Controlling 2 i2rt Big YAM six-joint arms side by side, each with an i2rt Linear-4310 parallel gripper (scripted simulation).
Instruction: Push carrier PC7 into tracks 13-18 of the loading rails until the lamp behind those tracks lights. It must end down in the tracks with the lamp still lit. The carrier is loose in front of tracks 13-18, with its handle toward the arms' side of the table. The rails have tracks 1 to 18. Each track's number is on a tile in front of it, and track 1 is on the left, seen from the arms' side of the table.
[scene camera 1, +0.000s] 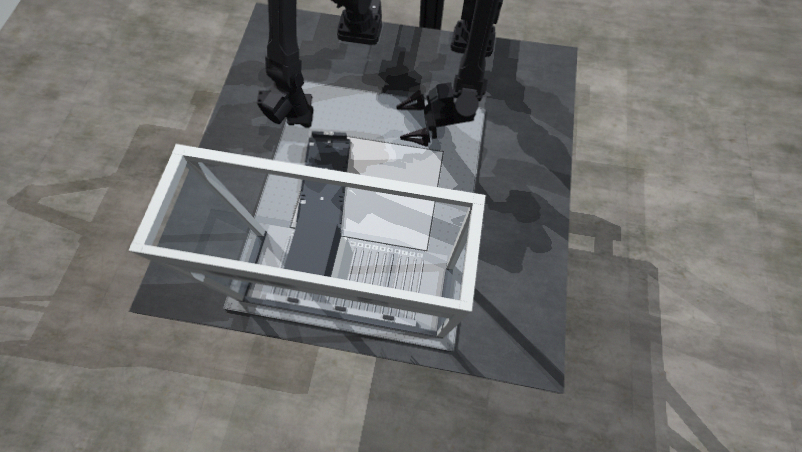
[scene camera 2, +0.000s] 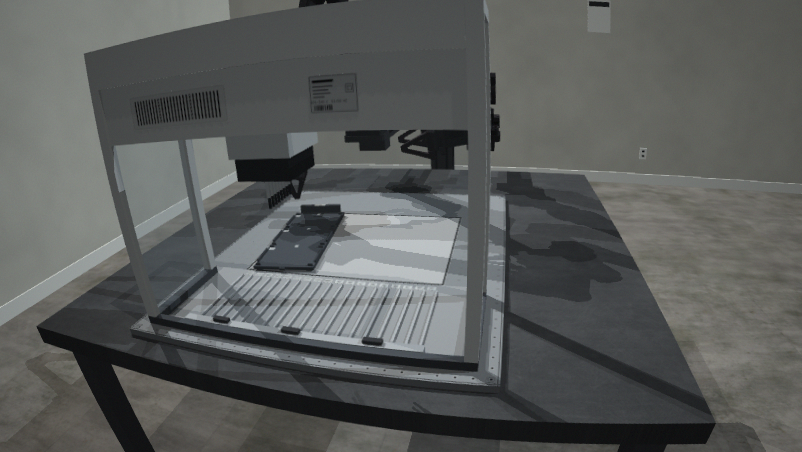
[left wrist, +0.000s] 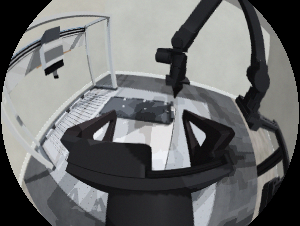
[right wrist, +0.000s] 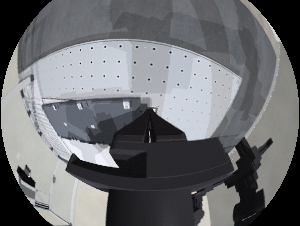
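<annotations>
I find my left gripper (left wrist: 149, 113) 13 cm from the lens. As for the carrier PC7 (left wrist: 138, 109), it is 43 cm from the lens.
</annotations>
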